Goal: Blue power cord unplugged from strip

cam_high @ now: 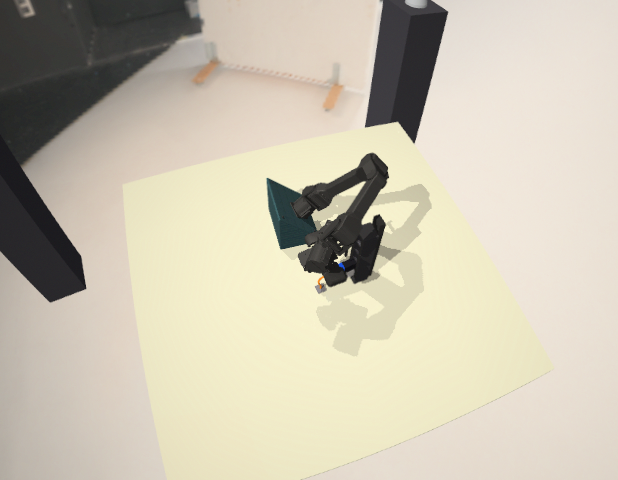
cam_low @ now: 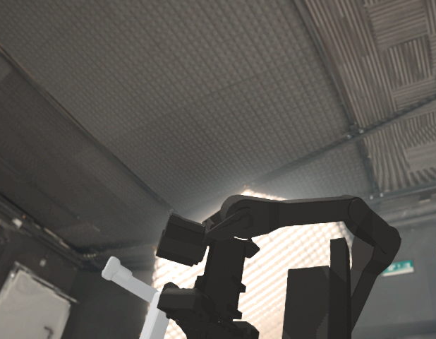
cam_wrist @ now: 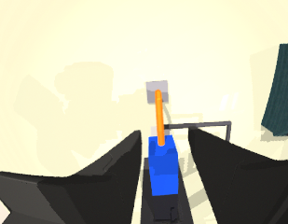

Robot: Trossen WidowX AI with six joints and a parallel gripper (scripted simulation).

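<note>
Right now my gripper tip is 6 cm to the right of the blue plug and 1 cm above it.
</note>
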